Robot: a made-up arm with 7 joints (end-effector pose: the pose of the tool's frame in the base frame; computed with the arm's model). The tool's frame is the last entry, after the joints.
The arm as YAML. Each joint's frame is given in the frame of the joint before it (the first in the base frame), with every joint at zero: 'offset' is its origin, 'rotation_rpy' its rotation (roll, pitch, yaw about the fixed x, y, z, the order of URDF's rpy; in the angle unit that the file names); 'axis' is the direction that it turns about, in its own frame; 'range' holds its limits. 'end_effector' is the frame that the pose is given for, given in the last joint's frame.
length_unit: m
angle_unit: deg
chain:
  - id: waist
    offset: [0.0, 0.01, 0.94]
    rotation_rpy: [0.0, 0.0, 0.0]
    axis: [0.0, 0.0, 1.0]
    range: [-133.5, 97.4]
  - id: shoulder
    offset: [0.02, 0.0, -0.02]
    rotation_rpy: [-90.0, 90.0, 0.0]
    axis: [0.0, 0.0, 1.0]
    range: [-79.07, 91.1]
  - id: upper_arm
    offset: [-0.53, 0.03, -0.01]
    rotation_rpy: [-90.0, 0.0, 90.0]
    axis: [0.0, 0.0, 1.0]
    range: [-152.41, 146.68]
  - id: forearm
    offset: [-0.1, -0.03, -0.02]
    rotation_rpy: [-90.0, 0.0, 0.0]
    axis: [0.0, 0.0, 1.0]
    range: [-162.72, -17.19]
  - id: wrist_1
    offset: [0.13, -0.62, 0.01]
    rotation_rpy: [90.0, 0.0, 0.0]
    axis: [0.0, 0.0, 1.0]
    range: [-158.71, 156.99]
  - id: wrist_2
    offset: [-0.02, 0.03, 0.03]
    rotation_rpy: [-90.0, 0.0, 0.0]
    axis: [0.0, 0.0, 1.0]
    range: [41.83, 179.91]
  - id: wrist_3
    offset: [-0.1, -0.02, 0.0]
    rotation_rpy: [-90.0, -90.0, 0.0]
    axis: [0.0, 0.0, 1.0]
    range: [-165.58, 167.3]
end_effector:
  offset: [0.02, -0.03, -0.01]
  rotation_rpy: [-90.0, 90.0, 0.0]
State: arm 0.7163 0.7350 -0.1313 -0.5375 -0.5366 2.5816 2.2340
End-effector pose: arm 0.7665 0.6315 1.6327 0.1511 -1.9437 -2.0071
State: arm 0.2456 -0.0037 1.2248 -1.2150 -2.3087 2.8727 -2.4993
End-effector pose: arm -0.0131 0.6777 1.7282 1.4940 -1.2200 -1.8069
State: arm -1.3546 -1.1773 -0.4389 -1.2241 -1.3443 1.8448 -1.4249
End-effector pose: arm -0.3925 0.4860 1.9041 -1.6956 -0.3416 0.0884
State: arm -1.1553 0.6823 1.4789 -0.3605 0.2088 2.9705 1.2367
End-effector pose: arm 0.4393 -0.6616 1.8030 -0.6635 1.0751 2.1761
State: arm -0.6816 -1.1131 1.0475 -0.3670 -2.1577 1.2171 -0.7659
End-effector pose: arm -0.7514 0.8558 1.5697 2.4752 1.6725 -0.3684
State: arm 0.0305 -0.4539 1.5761 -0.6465 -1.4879 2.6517 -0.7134
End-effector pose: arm -0.6457 0.3623 1.8891 0.2016 1.2367 -1.1339
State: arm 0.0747 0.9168 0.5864 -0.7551 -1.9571 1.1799 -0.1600
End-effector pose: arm 1.1934 0.3648 1.3476 -0.9877 -1.1410 1.3132
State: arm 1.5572 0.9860 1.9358 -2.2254 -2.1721 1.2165 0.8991
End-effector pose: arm -0.7458 0.0169 1.3313 -2.0400 1.2997 -0.8969
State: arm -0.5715 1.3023 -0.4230 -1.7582 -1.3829 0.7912 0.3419
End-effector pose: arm 0.3817 -0.7549 0.3503 -0.8724 0.9521 0.7451
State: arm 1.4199 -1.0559 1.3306 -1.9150 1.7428 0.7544 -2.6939
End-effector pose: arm -0.8501 -0.1442 1.1961 -1.1724 -2.1357 0.1074
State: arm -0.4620 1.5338 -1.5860 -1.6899 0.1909 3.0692 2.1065
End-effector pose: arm 0.2218 -0.9384 1.0177 2.1724 1.0714 0.4385
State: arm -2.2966 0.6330 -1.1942 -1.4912 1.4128 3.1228 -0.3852
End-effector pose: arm -0.8808 0.0852 1.3787 2.6267 -0.5256 0.1130
